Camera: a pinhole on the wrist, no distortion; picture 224 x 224 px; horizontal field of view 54.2 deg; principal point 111.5 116.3 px. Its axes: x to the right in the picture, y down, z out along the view. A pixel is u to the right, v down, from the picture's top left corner.
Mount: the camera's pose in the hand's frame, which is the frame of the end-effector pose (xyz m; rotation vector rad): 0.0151 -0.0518 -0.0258 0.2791 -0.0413 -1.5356
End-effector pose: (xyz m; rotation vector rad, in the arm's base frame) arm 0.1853 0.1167 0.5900 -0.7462 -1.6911 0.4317
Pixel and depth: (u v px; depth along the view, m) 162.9 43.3 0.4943
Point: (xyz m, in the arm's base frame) -0.2331 -0.1819 0.4698
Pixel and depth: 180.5 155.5 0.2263
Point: -0.0385 0.0312 0.6508
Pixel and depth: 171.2 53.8 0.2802
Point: -0.0527 -0.0638 0.5600
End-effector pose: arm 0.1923 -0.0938 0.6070 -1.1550 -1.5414 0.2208
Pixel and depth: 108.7 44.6 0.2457
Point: -0.0319 -0.1374 0.5256
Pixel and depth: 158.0 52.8 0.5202
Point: -0.3255 -0.2030 0.4732
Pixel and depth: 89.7 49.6 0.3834
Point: -0.1420 -0.1226 0.4299
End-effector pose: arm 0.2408 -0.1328 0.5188 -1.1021 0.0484 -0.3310
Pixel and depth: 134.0 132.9 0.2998
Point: 0.2431 0.0504 0.7494
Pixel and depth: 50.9 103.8 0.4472
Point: 0.2264 0.2621 0.6956
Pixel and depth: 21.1 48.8 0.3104
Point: 0.1635 0.1573 0.6022
